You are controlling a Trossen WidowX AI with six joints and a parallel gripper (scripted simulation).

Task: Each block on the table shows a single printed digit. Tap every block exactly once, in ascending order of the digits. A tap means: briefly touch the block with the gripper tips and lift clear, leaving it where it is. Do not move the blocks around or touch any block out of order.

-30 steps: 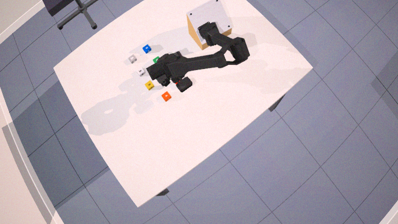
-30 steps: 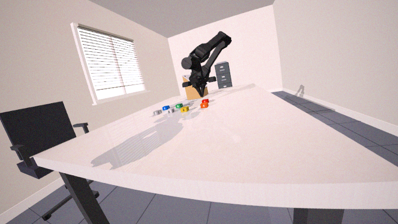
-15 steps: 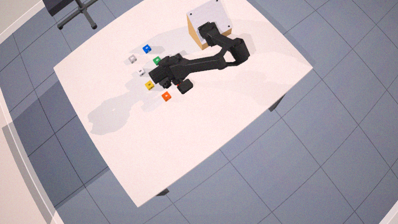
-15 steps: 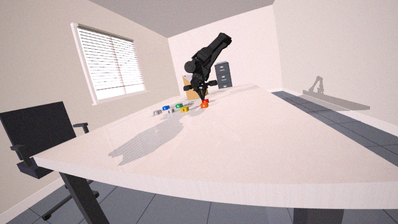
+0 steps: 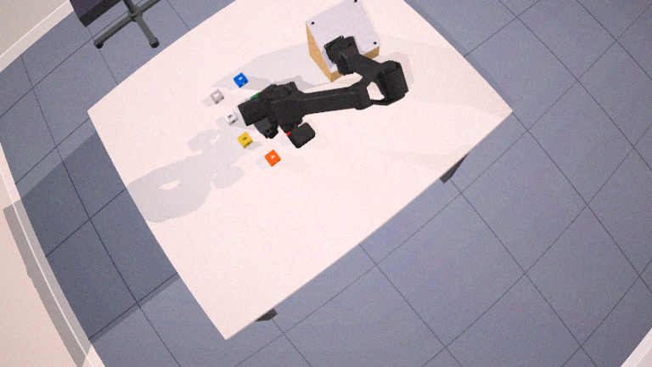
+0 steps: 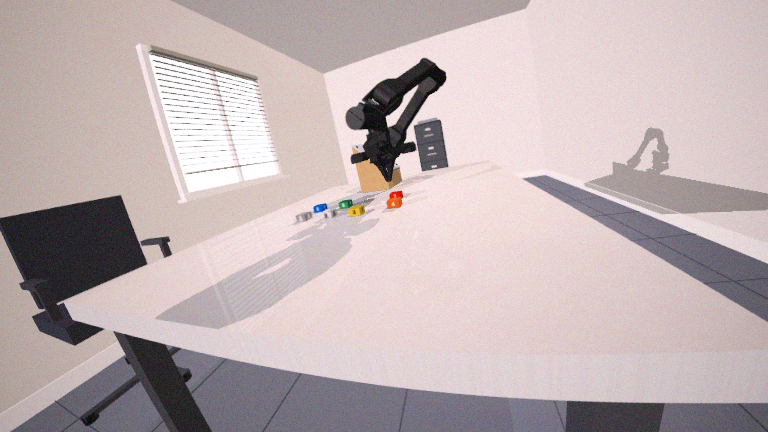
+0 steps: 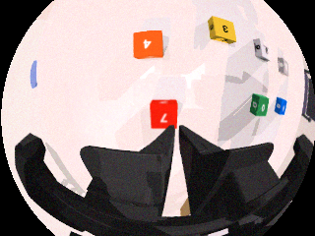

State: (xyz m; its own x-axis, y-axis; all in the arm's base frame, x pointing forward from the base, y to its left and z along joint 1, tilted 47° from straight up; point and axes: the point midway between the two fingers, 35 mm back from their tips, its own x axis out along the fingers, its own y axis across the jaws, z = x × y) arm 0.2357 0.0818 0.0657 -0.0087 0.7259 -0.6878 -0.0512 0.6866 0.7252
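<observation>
Now: gripper tip 1 cm to the right of the red block and 4 cm above it. Also, from my gripper tip: orange block 8 cm ahead, 3 cm to the left, 4 cm below; yellow block 12 cm ahead, 6 cm to the right, 4 cm below; green block 2 cm ahead, 15 cm to the right, 4 cm below.
</observation>
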